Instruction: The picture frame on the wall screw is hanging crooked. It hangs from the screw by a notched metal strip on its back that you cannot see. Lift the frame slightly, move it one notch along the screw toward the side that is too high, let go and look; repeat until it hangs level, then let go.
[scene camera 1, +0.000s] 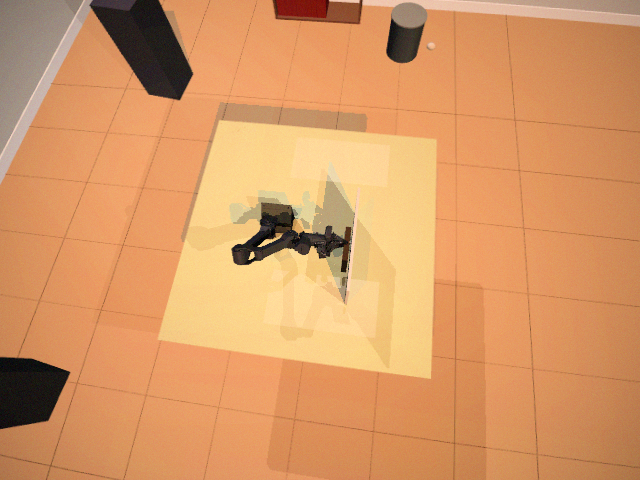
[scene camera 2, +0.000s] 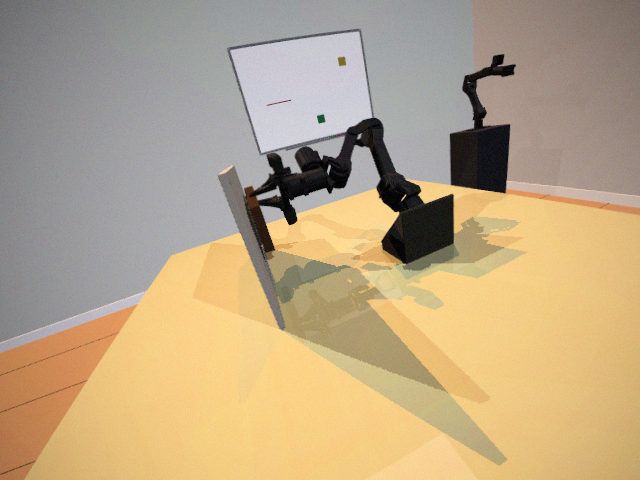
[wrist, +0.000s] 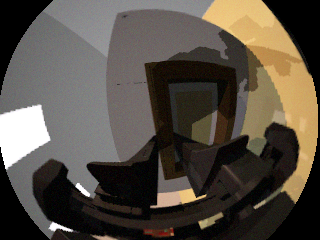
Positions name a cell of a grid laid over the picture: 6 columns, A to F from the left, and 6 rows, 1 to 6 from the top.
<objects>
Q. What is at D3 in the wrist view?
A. A dark brown picture frame.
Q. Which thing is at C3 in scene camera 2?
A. My gripper.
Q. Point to my gripper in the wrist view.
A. D4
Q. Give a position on a thin grey wall panel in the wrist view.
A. C2
</objects>
